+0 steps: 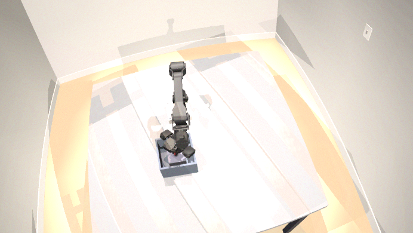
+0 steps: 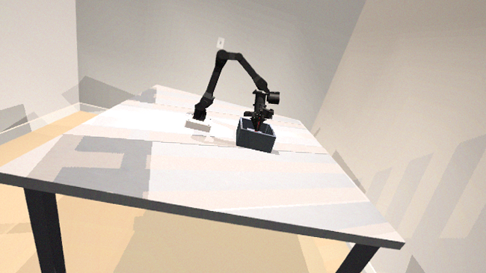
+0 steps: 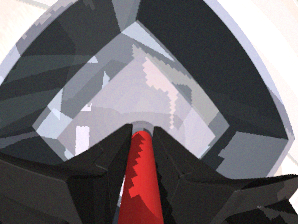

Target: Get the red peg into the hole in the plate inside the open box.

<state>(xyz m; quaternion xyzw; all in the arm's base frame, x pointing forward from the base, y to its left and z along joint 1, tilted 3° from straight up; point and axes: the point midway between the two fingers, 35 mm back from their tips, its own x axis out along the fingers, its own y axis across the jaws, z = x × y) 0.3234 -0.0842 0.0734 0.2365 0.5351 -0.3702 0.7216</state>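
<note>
Now: the red peg 30 mm above my gripper tip, 10 mm to the left of it and 10 mm behind it. Round my gripper tip: grey box: 50 mm below, 10 mm to the left, 10 mm behind; white plate: 30 mm below, 10 mm to the left, 10 mm behind.
</note>
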